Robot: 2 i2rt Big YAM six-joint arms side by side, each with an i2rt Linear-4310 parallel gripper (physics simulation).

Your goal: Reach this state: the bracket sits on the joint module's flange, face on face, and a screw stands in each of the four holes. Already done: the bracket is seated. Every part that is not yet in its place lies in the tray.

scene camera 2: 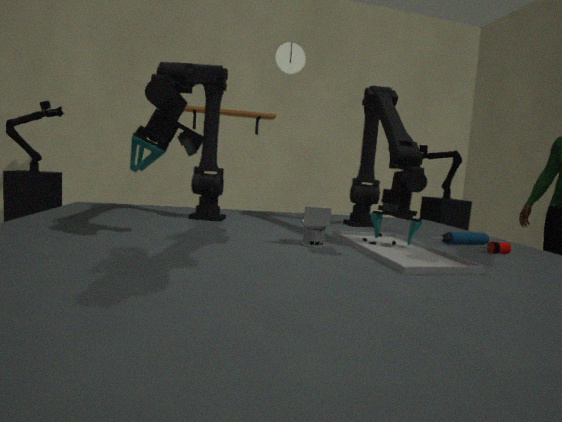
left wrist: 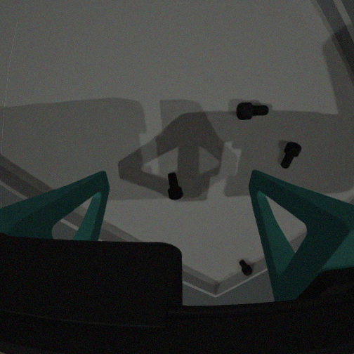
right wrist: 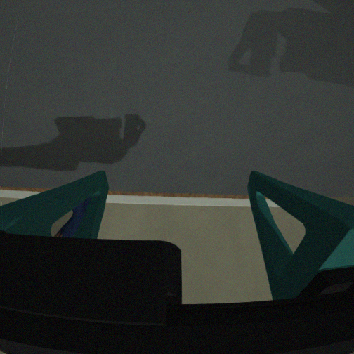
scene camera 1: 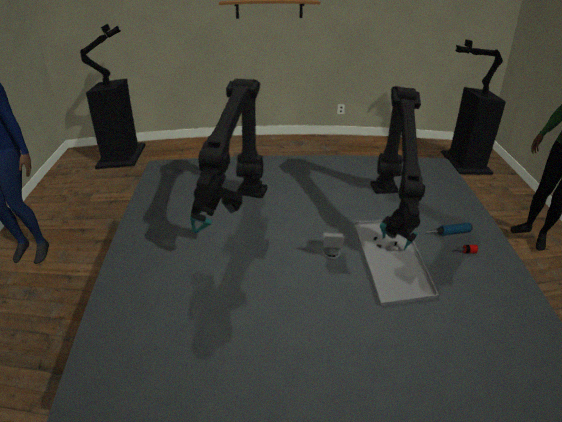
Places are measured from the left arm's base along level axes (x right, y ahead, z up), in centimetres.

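Where they show: left gripper, fingertip midpoint: (scene camera 2: 391, 241) (scene camera 1: 394, 243); right gripper, fingertip midpoint: (scene camera 2: 136, 170) (scene camera 1: 195, 222); left arm's base at its link origin: (scene camera 2: 359, 225) (scene camera 1: 384, 188); right arm's base at its link origin: (scene camera 2: 207, 218) (scene camera 1: 252, 191).
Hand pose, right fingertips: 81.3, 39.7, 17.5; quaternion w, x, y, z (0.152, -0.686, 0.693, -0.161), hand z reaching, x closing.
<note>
Things, the pixels of their centre, and the offset from my right fingertips, as dx, dy, dz. Level surfaces: height alone.
- pale bracket at the middle of its body: (scene camera 2: 315, 216) (scene camera 1: 333, 236) -46.7, +0.1, -9.3
- joint module at the middle of its body: (scene camera 2: 313, 234) (scene camera 1: 332, 246) -46.7, +0.1, -14.4
- tray at the middle of its body: (scene camera 2: 396, 248) (scene camera 1: 393, 257) -69.3, +6.2, -16.8
- blue screwdriver at the middle of its body: (scene camera 2: 458, 238) (scene camera 1: 449, 229) -99.9, -4.6, -15.6
- red-handled tool at the middle of its body: (scene camera 2: 493, 247) (scene camera 1: 466, 249) -102.5, +7.6, -15.8
- grey mat at its surface level: dz -17.5
The pale bracket (scene camera 1: 333, 240) (scene camera 2: 318, 216) sits on top of the joint module (scene camera 1: 331, 253) (scene camera 2: 313, 237), left of the tray (scene camera 1: 377, 288) (scene camera 2: 440, 270). The screw holes are too small to make out. In the left wrist view several black screws lie apart in the tray: one screw (left wrist: 174, 186) near the middle, one screw (left wrist: 251, 110) above, one screw (left wrist: 291, 154) at the right, one screw (left wrist: 245, 267) by the tray's corner. My left gripper (scene camera 1: 396, 237) (scene camera 2: 394, 231) (left wrist: 178, 178) is open above the tray's screw end. My right gripper (right wrist: 177, 178) is open, high above the mat at the picture's left.
A blue screwdriver (scene camera 1: 456, 229) (scene camera 2: 467, 238) and a red-handled tool (scene camera 1: 470, 249) (scene camera 2: 499, 248) lie right of the tray on the grey mat (scene camera 1: 300, 350). Two pedestals with small arms stand behind. A figure in blue stands at the left and a figure in green at the right.
</note>
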